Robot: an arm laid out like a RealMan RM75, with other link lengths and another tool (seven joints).
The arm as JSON. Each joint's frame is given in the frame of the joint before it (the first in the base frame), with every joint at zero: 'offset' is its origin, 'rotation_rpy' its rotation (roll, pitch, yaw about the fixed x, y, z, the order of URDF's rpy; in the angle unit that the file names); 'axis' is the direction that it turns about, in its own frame. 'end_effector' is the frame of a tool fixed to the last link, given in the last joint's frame.
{
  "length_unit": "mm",
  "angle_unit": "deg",
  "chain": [
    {
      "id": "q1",
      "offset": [
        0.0,
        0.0,
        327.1
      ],
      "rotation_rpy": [
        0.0,
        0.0,
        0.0
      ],
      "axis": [
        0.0,
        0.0,
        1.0
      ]
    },
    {
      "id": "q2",
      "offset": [
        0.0,
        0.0,
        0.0
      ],
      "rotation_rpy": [
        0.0,
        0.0,
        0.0
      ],
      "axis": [
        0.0,
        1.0,
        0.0
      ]
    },
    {
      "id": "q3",
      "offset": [
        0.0,
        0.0,
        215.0
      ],
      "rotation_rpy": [
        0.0,
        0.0,
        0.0
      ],
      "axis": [
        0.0,
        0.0,
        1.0
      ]
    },
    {
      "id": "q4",
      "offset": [
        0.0,
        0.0,
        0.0
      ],
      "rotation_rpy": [
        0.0,
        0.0,
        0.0
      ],
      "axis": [
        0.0,
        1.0,
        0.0
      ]
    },
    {
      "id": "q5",
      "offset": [
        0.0,
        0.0,
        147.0
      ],
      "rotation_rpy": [
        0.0,
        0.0,
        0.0
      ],
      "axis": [
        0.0,
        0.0,
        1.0
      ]
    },
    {
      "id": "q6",
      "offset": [
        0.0,
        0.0,
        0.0
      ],
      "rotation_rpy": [
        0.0,
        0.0,
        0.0
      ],
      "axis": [
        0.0,
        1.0,
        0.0
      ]
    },
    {
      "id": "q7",
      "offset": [
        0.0,
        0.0,
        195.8
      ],
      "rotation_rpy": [
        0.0,
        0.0,
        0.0
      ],
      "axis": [
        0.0,
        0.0,
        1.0
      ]
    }
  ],
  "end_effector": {
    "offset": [
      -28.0,
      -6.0,
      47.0
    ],
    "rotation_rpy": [
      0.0,
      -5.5,
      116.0
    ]
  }
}
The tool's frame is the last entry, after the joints.
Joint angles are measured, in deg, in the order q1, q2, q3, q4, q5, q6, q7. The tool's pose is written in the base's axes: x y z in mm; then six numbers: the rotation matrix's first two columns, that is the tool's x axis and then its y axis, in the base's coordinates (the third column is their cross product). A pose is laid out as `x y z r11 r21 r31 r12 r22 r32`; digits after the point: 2 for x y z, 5 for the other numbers.
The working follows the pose.
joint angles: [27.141 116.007 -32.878 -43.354 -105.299 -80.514 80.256]
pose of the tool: 167.36 373.78 123.84 -0.87751 -0.44942 -0.16730 -0.40898 0.51918 0.75046
Where each joint sits with the arm in this pose, in the base's axes (m; each line is computed from the numbers above, not from the rounded line before):
q1: 0.0000 0.0000 0.3271
q2: 0.0000 0.0000 0.3271
q3: 0.1720 0.0881 0.2328
q4: 0.1720 0.0881 0.2328
q5: 0.2655 0.1977 0.2621
q6: 0.2655 0.1977 0.2621
q7: 0.2002 0.3309 0.1344
the tool: 0.1674 0.3738 0.1238

